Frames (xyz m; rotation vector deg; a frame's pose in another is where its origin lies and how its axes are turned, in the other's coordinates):
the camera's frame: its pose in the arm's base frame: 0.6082 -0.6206 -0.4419 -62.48 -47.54 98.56
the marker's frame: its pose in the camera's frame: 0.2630 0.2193 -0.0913 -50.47 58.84 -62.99
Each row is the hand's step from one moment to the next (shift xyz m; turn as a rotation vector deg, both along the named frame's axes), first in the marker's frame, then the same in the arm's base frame.
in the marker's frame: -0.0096 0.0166 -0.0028 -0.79 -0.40 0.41
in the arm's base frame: 0.0087 -0.0032 -0.0170 -0.88 -0.13 -0.41
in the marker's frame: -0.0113 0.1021 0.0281 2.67 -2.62 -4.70
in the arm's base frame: 0.0551 0.0419 -0.0809 1.67 -3.28 4.75
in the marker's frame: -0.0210 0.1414 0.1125 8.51 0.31 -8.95
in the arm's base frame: 0.0384 0.1175 -0.1334 8.70 -3.37 8.09
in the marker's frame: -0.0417 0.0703 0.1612 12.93 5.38 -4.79
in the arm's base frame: -0.0468 0.1322 -0.1140 12.56 3.45 7.03
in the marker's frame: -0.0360 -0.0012 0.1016 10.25 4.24 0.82
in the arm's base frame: -0.0674 0.0681 -0.0495 7.72 6.63 4.49
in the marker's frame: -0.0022 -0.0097 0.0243 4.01 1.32 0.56
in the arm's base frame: -0.0198 0.0172 -0.0011 2.66 2.72 1.92
